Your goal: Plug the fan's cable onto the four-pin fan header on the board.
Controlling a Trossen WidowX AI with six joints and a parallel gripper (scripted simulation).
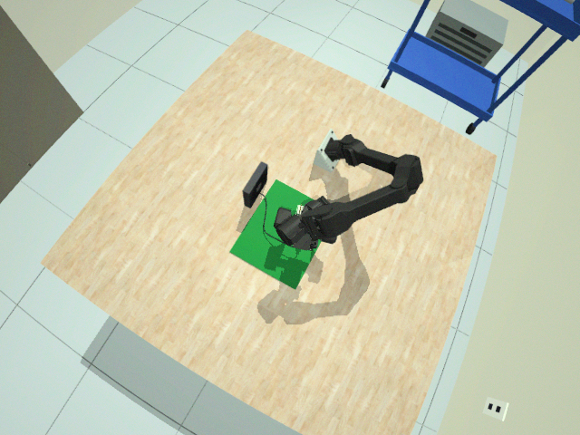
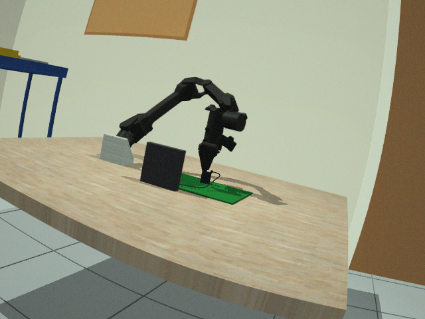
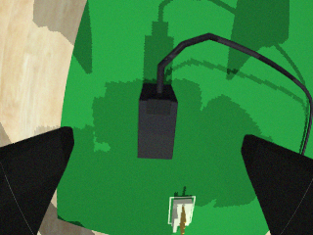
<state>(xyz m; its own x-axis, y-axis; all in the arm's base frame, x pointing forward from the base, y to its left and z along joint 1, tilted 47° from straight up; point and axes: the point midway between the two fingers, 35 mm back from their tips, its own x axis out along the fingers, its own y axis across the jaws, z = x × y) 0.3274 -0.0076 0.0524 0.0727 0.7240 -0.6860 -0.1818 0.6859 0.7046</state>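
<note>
My gripper tip is now 2 cm above the dark fan plug. From my gripper tip the other things lie so: green board: 6 cm to the right, 6 cm below; then white four-pin header: 9 cm behind, 4 cm to the right, 4 cm below; then black fan: 8 cm behind, 20 cm to the right, 2 cm above.
</note>
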